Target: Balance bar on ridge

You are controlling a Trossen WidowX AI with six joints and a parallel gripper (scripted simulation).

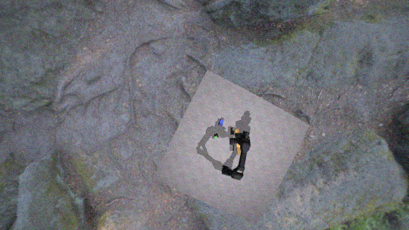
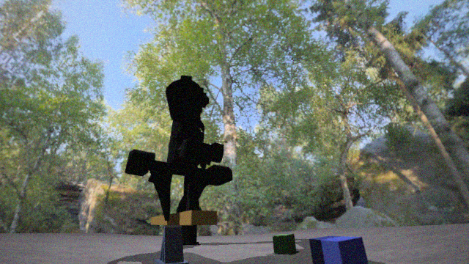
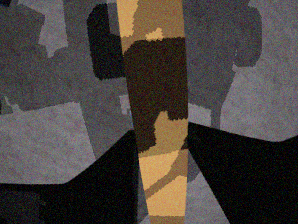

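My gripper tip is now 2 cm past the bar and 1 cm to the left of it. Round my gripper tip: blue cube 7 cm ahead, 21 cm to the left, 5 cm below; then green cube 9 cm behind, 19 cm to the left, 5 cm below.
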